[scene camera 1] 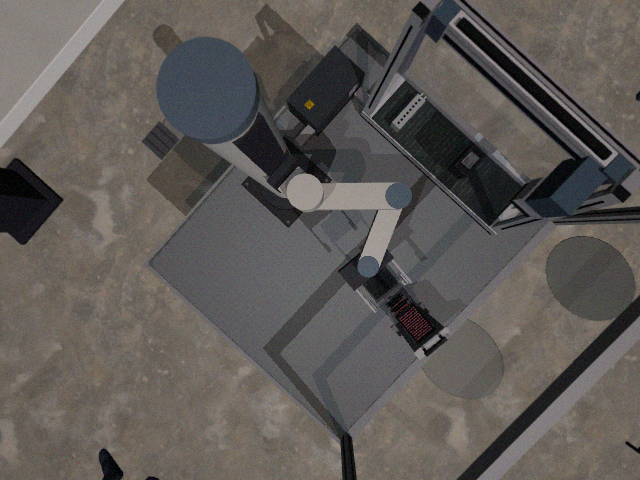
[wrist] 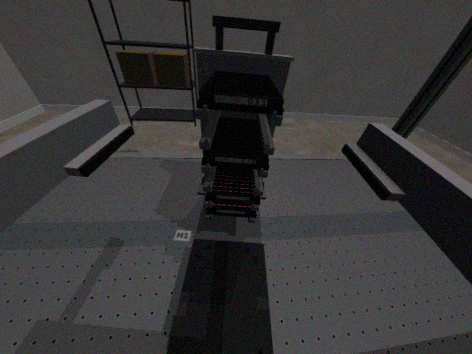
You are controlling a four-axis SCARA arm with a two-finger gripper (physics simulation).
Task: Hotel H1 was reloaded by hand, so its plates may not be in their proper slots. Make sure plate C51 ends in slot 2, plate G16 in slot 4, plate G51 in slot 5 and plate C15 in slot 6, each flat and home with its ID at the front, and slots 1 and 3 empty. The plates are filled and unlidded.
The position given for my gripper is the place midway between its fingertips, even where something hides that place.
my gripper: scene camera 1 392,297; wrist 240,126
